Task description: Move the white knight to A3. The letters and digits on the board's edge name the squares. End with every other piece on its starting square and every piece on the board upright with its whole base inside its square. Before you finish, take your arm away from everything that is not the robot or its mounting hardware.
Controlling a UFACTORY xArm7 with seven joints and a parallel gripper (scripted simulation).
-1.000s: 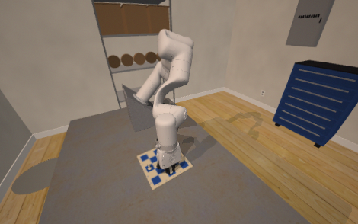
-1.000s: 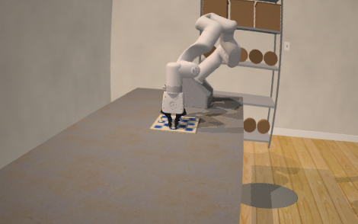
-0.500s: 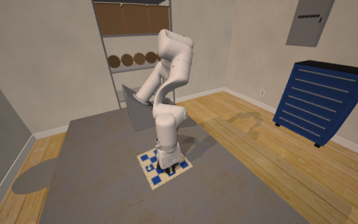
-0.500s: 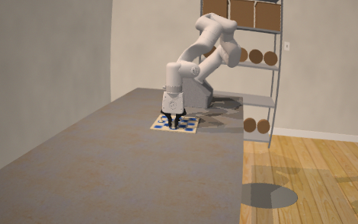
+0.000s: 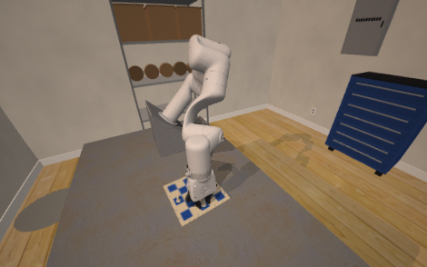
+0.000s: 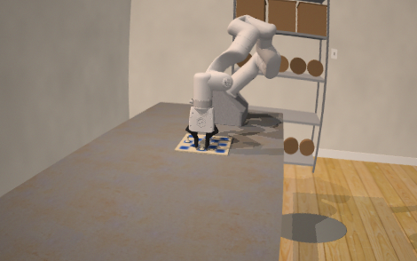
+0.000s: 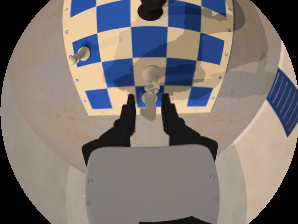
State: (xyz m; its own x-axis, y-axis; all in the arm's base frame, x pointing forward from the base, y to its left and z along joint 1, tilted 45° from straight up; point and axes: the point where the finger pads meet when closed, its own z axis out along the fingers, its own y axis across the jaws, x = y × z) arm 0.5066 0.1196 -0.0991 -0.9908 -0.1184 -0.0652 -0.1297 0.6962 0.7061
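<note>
Right now my hand is 8 cm past the blue-and-cream chessboard, 1 cm to the left of it and 3 cm above it. The rest, counted from my hand: black chess piece (11 cm behind, 1 cm to the right).
</note>
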